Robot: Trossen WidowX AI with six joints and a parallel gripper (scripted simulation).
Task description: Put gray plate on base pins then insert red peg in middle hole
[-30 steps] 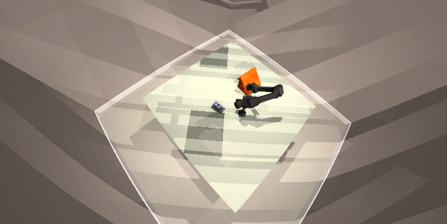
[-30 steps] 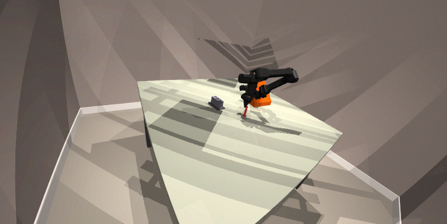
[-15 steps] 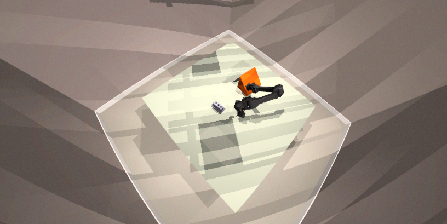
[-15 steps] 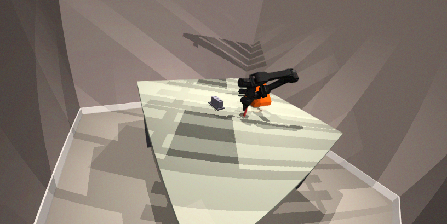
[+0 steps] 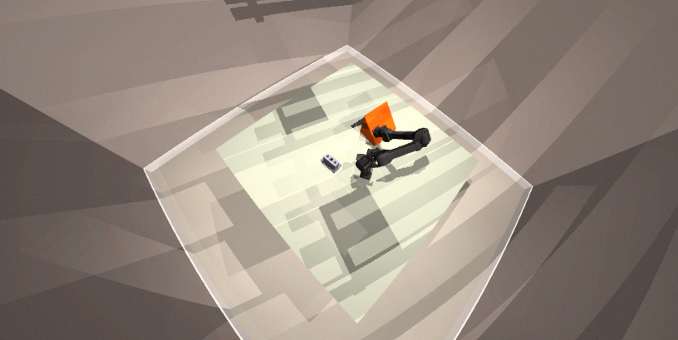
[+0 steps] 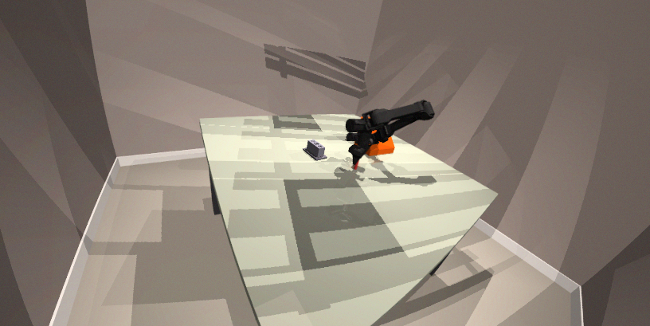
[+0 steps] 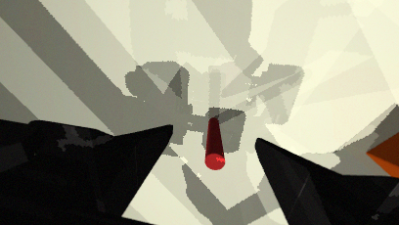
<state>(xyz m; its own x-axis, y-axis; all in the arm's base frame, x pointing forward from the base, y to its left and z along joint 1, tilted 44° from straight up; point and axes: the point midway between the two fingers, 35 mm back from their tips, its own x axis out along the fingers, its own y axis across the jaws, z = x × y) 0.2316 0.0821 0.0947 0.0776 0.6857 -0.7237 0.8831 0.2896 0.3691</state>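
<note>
The gray plate lies 190 mm to the right of my gripper tip and 120 mm ahead of it. Also, from my gripper tip: red peg: right at my gripper tip.
</note>
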